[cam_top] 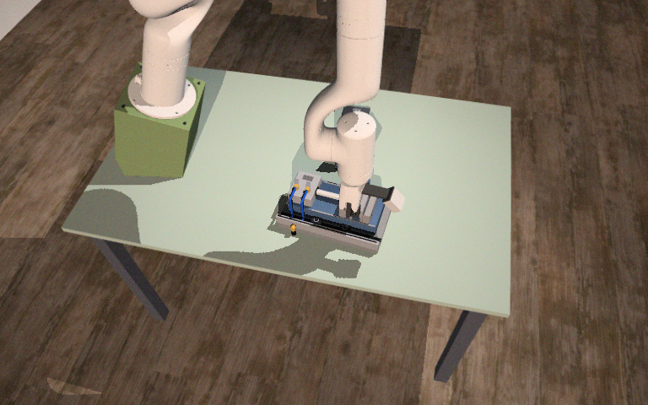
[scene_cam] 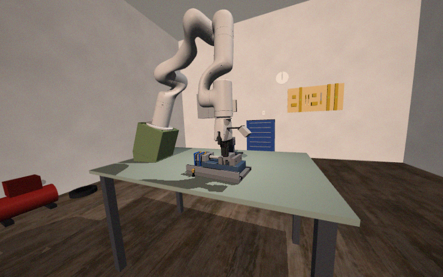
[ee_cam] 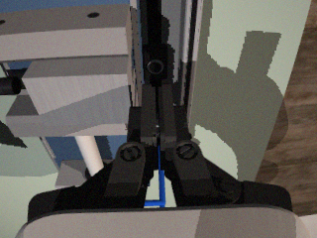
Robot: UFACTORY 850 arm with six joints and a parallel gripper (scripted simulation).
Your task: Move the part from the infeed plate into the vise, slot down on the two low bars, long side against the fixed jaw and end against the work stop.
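Right now the part is 10 mm ahead of my hand, 40 mm to the left of it and 40 mm below it. Round my hand: fixed jaw: 40 mm ahead, 60 mm to the left, 50 mm below; moving jaw: 20 mm behind, 70 mm to the left, 50 mm below; work stop: 20 mm ahead, 110 mm to the left, 40 mm below.
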